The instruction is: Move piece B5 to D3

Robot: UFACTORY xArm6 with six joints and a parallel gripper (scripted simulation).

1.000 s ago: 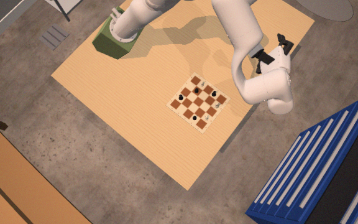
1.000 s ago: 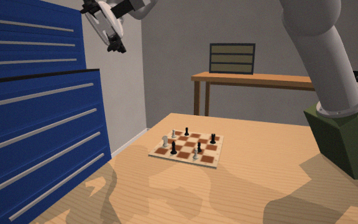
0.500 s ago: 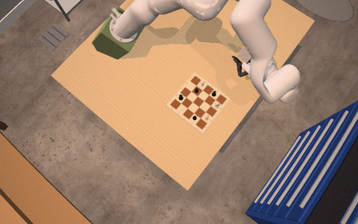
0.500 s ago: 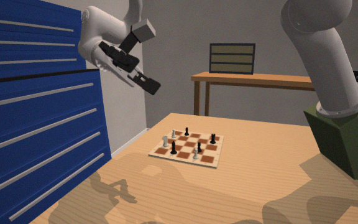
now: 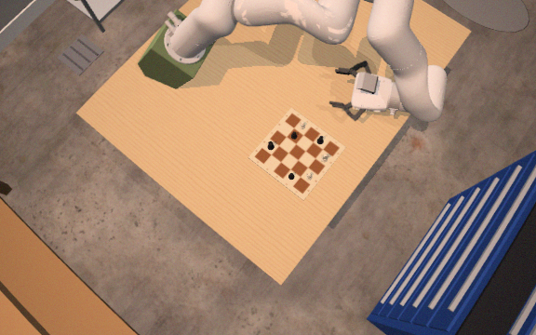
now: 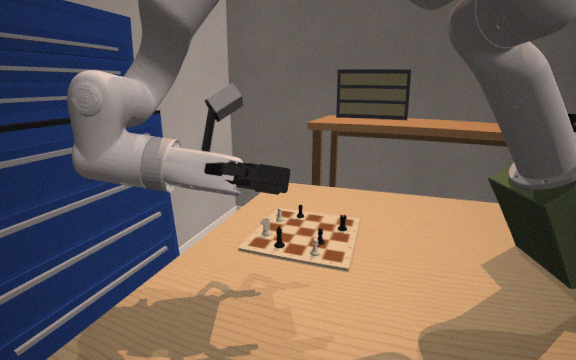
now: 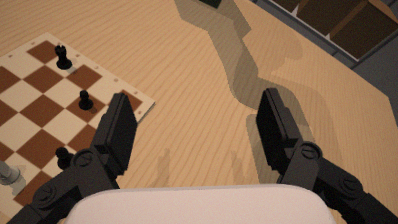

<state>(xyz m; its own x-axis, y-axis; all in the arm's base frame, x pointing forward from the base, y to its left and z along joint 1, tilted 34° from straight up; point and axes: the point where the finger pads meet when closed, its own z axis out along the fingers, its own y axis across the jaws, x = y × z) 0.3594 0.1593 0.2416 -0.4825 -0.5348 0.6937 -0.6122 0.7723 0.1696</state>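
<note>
Right now my hand is 50 mm past the black pawn, 220 mm to the left of it and 150 mm above it. Also, from my hand: chessboard (20 mm ahead, 170 mm to the right, 170 mm below).
</note>
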